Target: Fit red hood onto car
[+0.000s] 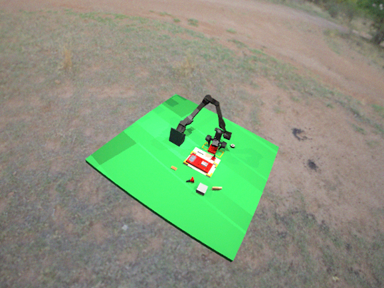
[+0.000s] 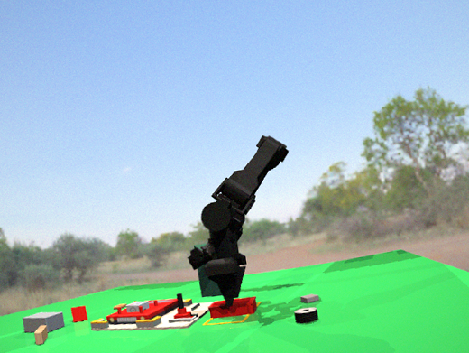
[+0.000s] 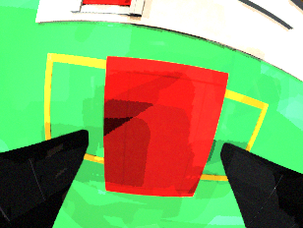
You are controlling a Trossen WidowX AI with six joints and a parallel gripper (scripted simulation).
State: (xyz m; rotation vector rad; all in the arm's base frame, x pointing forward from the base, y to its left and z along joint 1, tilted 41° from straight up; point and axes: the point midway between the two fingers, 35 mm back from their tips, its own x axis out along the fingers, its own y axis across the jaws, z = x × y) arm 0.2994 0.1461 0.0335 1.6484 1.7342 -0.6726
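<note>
Right now the red hood is 10 mm below my gripper tip. The rest, counted from my gripper tip: grey engine block (20 mm ahead, 220 mm to the right); then pale jig (200 mm to the right, 10 mm below); then small grey block (30 mm behind, 160 mm to the left, 20 mm below).
</note>
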